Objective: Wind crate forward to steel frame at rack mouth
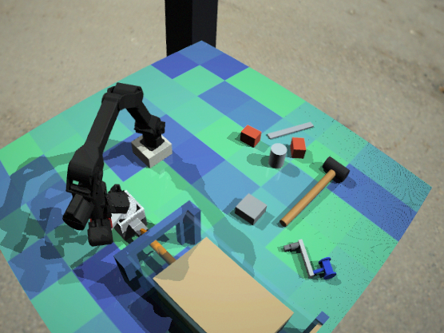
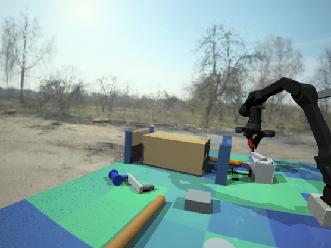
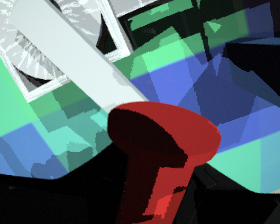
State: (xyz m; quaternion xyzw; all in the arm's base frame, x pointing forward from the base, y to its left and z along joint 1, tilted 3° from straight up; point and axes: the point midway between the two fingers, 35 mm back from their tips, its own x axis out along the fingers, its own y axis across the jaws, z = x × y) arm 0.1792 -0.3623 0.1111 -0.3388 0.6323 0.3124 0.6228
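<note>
Right now the red-knobbed crank is 1 cm behind my gripper tip, 4 cm to the left of it and 1 cm below it. From my gripper tip the other things lie so: grey winch: 4 cm behind, 9 cm to the left, 8 cm below; then red knob: 2 cm above; then blue frame: 13 cm ahead, 8 cm to the left, 1 cm below.
</note>
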